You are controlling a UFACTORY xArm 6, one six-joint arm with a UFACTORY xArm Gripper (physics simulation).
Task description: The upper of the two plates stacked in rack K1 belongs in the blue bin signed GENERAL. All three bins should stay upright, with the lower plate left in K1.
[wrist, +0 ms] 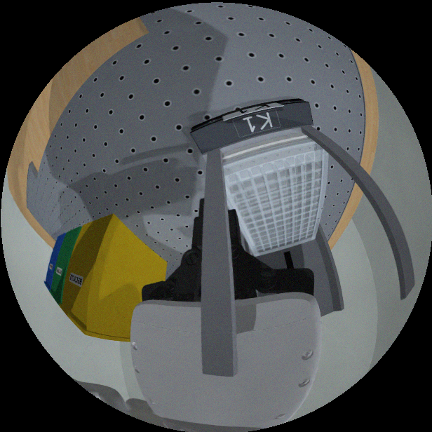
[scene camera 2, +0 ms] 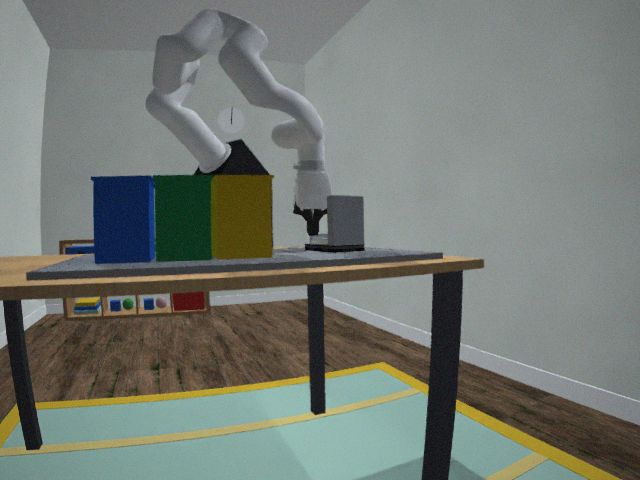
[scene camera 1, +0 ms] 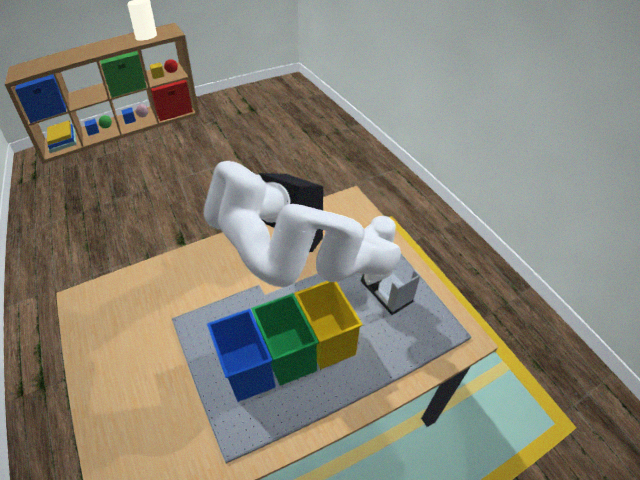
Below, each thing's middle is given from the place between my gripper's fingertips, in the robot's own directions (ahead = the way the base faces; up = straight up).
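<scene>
Yellow bin (scene camera 2: 241, 214): my hand 50 mm below it, 50 mm short of it, 230 mm to the left of it. Green bin (scene camera 2: 182, 202): 50 mm above my hand, 20 mm ahead of it, 360 mm to the right of it. Blue bin (scene camera 2: 123, 206): 50 mm above my hand, 10 mm behind it, 490 mm to the right of it.
</scene>
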